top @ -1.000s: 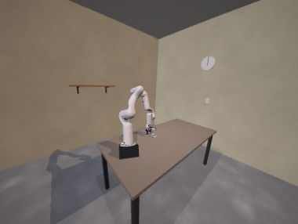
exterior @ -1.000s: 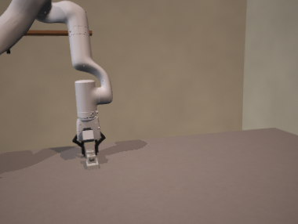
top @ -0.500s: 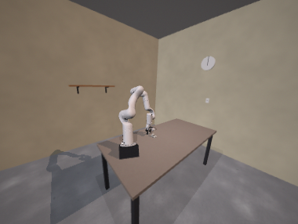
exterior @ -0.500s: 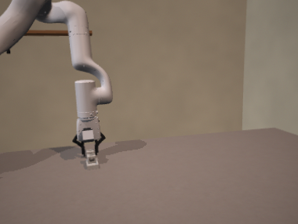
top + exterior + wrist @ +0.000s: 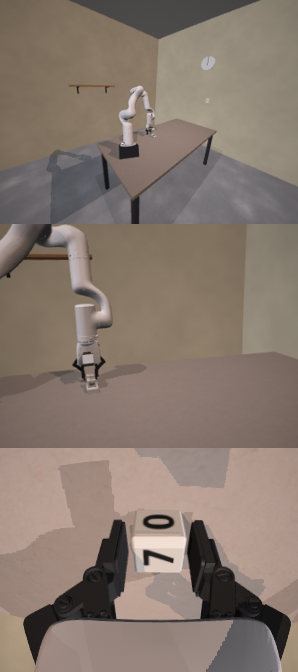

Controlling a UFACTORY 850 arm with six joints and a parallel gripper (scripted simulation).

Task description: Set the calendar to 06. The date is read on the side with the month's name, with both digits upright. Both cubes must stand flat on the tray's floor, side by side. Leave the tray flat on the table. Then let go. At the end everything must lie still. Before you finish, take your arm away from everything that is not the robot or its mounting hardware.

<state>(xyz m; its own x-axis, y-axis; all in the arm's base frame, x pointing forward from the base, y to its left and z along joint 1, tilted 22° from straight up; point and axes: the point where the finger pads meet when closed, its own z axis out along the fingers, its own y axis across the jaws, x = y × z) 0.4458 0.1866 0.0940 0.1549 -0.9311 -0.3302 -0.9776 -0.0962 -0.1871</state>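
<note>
My gripper is now 9 cm to the left of the white number cube and 2 cm short of it. The rest, counted from my hand: white calendar tray (11 cm to the right, 2 cm below, 2 cm ahead).
</note>
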